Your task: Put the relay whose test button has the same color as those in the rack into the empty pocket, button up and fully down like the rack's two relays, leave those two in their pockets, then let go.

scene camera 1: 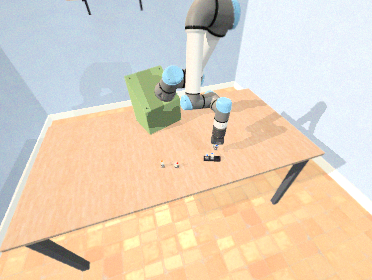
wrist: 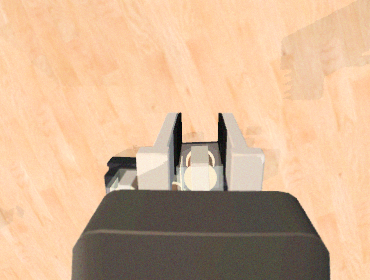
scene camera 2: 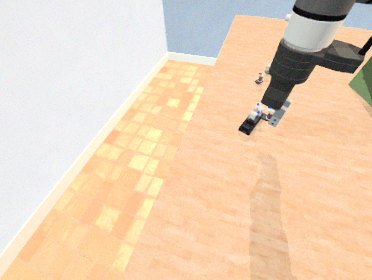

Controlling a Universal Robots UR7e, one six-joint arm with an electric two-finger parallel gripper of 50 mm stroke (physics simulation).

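Frame: origin at the arm's base, x ahead, y left, z up, level; metres.
Seen in the pictures: gripper, fingertip midpoint: (scene camera 1: 215, 146) (wrist: 199, 131) (scene camera 2: 274, 122); arm's base, origin of the base link: (scene camera 1: 164, 91).
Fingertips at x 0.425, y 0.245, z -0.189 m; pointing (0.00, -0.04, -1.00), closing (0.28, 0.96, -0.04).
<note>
Offsets run from my fingertips to a thing's middle. Level surfaces: height alone.
My gripper (scene camera 1: 216, 146) (scene camera 2: 270, 116) (wrist: 199, 131) is shut on a pale, clear-cased relay {0.019 m ahead, 0.004 m right, 0.017 m up} (scene camera 2: 269, 114) (wrist: 200, 172) with a blue button, held upright above the table. The black rack {0.049 m ahead, 0.036 m right, 0.046 m down} (scene camera 1: 217, 159) (scene camera 2: 245, 128) (wrist: 123, 162) lies just below and beside it, towards the table's front edge in scene camera 1. Two blue-button relays stand in it, one {0.041 m ahead, 0.066 m right, 0.031 m down} (scene camera 1: 206, 157) at its left end and one {0.049 m ahead, 0.036 m right, 0.031 m down} (scene camera 1: 212, 155) (scene camera 2: 253, 116) in the middle; the empty pocket is at the right end. In the wrist view a finger and the gripper body hide most of the rack.
A relay with a red button {0.059 m ahead, 0.261 m right, 0.036 m down} (scene camera 1: 176, 165) (scene camera 2: 260, 78) and one with an orange button {0.034 m ahead, 0.344 m right, 0.036 m down} (scene camera 1: 162, 164) stand on the table {0.057 m down} (scene camera 1: 100, 175) left of the rack in scene camera 1. A green block (scene camera 1: 150, 100) stands near the back, beside the arm.
</note>
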